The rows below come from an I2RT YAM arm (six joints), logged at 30 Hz.
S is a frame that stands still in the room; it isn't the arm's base.
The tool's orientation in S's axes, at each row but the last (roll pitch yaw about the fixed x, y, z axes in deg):
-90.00, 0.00, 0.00
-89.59, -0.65, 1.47
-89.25, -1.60, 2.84
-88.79, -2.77, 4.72
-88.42, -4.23, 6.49
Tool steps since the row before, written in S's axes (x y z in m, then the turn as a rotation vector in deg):
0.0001, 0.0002, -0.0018, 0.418, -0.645, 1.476
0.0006, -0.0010, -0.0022, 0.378, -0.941, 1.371
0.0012, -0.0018, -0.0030, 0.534, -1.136, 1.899
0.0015, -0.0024, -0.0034, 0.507, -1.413, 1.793
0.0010, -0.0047, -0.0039, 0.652, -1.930, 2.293
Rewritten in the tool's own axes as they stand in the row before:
0.0001, 0.0018, 0.0002, 0.418, -1.476, -0.645
0.0005, 0.0022, -0.0010, 0.369, -1.374, -0.941
0.0010, 0.0030, -0.0019, 0.530, -1.900, -1.136
0.0011, 0.0034, -0.0026, 0.475, -1.802, -1.412
0.0002, 0.0038, -0.0049, 0.598, -2.309, -1.928

